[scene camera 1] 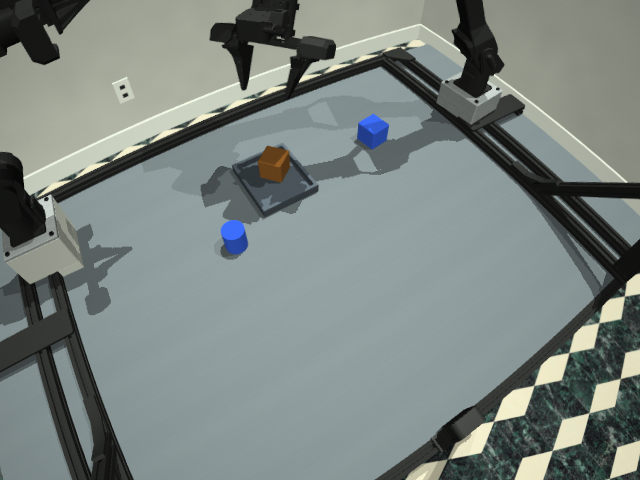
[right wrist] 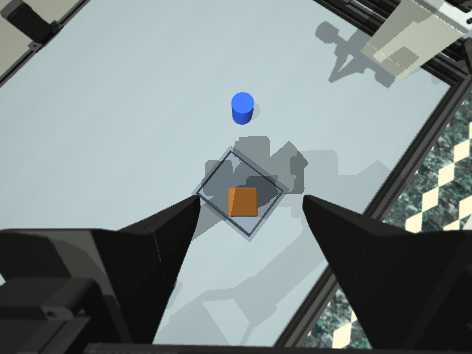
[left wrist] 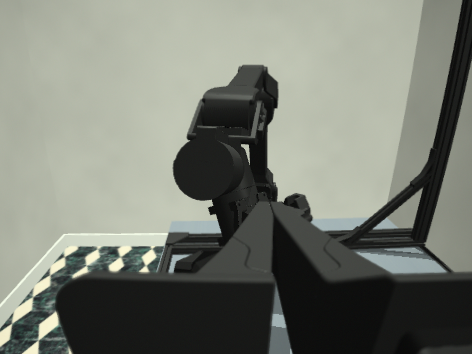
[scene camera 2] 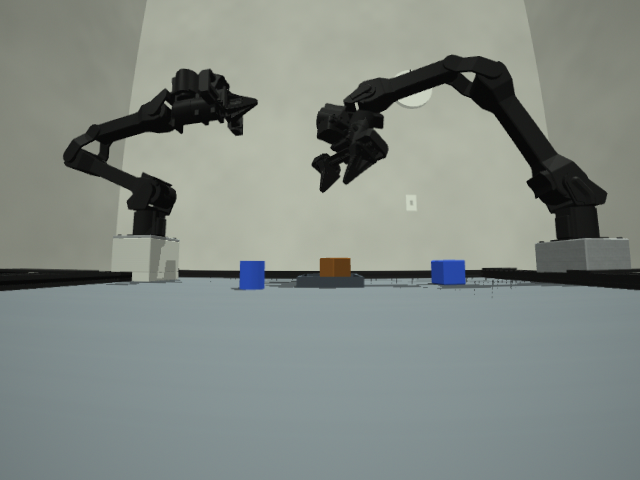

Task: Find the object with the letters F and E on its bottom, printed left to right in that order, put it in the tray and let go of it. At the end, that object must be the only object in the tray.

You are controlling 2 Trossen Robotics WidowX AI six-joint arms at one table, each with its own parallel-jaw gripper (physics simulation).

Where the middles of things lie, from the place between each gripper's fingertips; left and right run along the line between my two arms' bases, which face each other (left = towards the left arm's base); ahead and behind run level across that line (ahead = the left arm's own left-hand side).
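The grey tray [scene camera 1: 270,196] is 41 cm below my left hand, 3 cm behind it and 18 cm to the right of it. Counted from my left hand too, the orange cube [scene camera 1: 274,163] is 18 cm to the right, 2 cm behind and 39 cm below, while the blue cylinder [scene camera 2: 252,273] is 6 cm to the right, 14 cm behind and 40 cm below.
As for my right hand, the tray is 10 mm behind it and 180 mm below it. The cylinder is 120 mm behind my right hand, 120 mm to the left of it and 170 mm below it, and my right hand is 160 mm above the cube.
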